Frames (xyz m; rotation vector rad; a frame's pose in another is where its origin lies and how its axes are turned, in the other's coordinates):
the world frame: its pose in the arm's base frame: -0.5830 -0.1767 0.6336 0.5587 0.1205 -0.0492
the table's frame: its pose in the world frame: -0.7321 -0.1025 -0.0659 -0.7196 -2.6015 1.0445
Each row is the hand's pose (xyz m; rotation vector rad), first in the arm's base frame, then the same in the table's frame.
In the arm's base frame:
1: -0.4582 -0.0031 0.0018 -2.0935 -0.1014 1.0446
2: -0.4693 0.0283 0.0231 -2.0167 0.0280 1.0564
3: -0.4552 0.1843 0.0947 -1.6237 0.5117 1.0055
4: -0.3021 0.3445 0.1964 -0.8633 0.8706 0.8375
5: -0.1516 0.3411 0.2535 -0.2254 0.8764 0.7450
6: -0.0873 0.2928 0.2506 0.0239 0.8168 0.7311
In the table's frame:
1: -0.8539 0.6649 0.0602 0.6671 0.9422 2.1435
2: -0.8223 0.6828 0.0444 0.7508 1.0590 2.1673
3: -0.7353 0.8049 -0.0403 1.0669 1.6370 2.1478
4: -0.7441 0.9670 -0.2222 -1.3679 -2.2801 -1.3981
5: -0.8410 0.9958 -0.3474 -1.5138 -2.4124 -0.5255
6: -0.9144 0.9746 -0.3728 -1.5960 -2.4209 -0.1783

